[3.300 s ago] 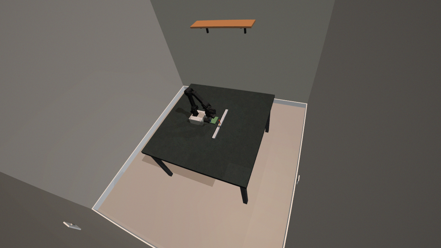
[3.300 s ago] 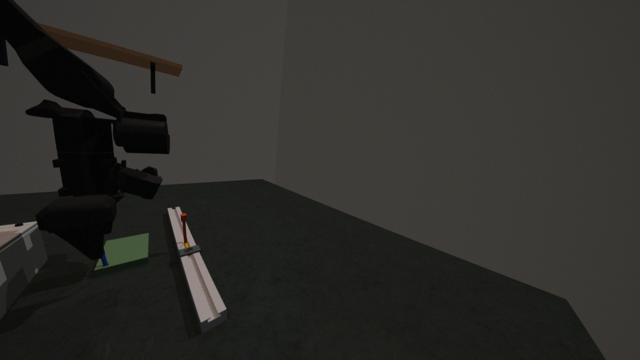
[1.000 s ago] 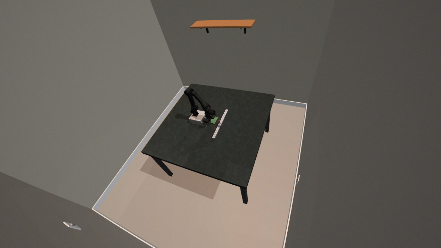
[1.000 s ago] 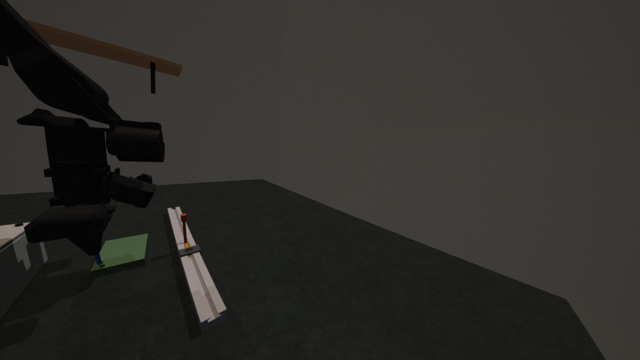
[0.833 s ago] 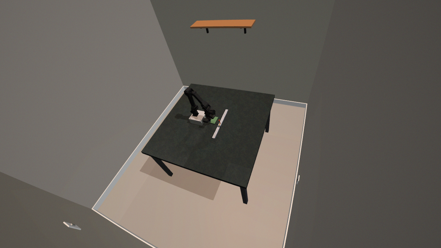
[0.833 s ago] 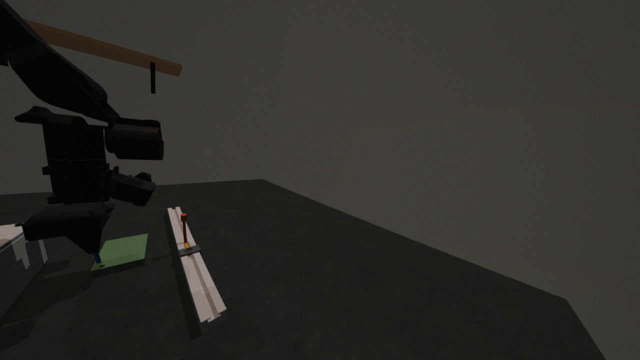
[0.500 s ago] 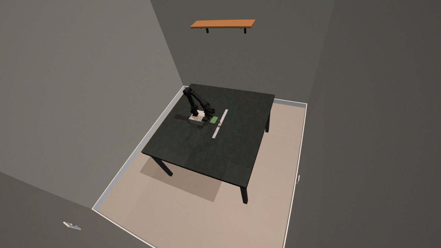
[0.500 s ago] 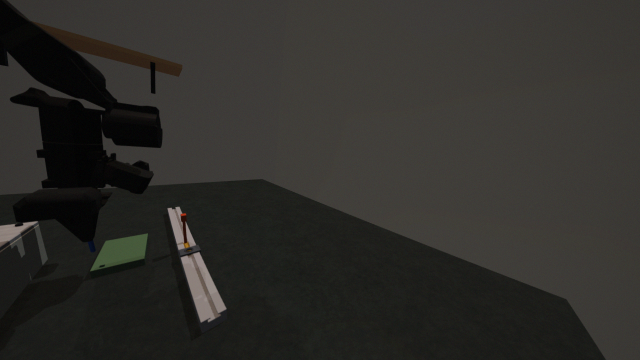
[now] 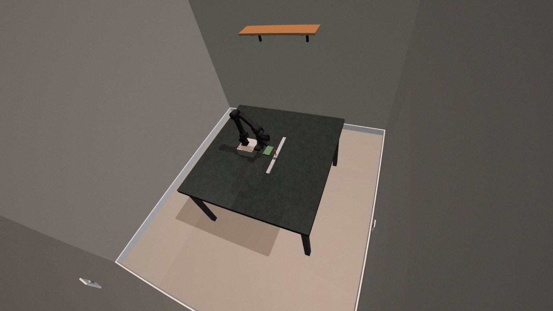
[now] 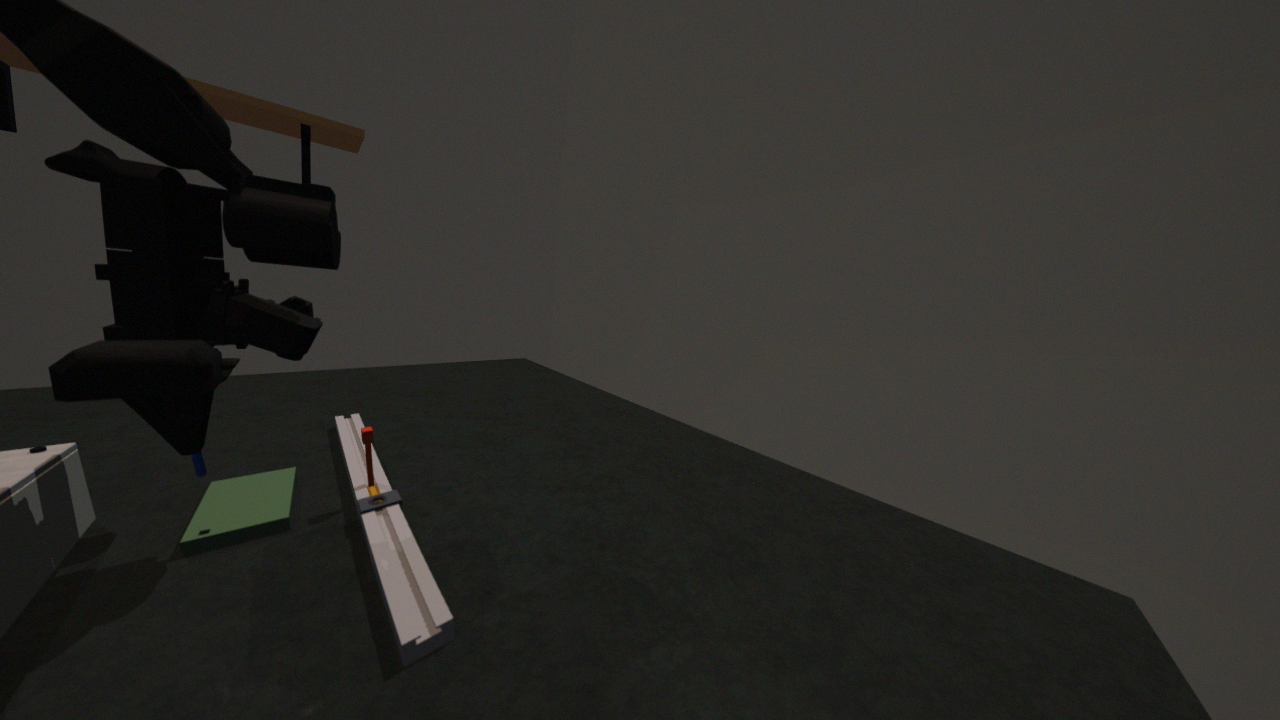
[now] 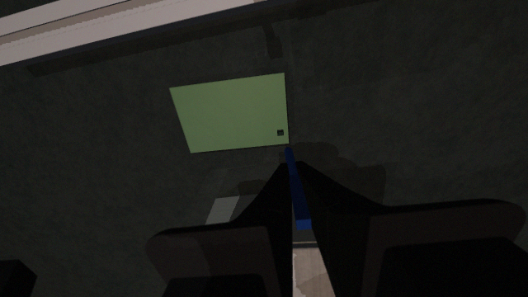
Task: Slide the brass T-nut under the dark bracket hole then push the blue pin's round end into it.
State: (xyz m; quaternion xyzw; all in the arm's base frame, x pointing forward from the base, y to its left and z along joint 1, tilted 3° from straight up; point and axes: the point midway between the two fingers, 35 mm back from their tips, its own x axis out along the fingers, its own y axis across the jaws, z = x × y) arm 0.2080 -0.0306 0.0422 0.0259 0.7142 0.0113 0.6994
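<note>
Right now the brass T-nut is 12 cm ahead of my gripper tip, 2 cm to the right of it and 5 cm below it. Round my gripper tip: aluminum rail 12 cm ahead, 1 cm to the right, 8 cm below; green tray 1 cm ahead, 3 cm to the left, 8 cm below; blue pin right at my gripper tip.
</note>
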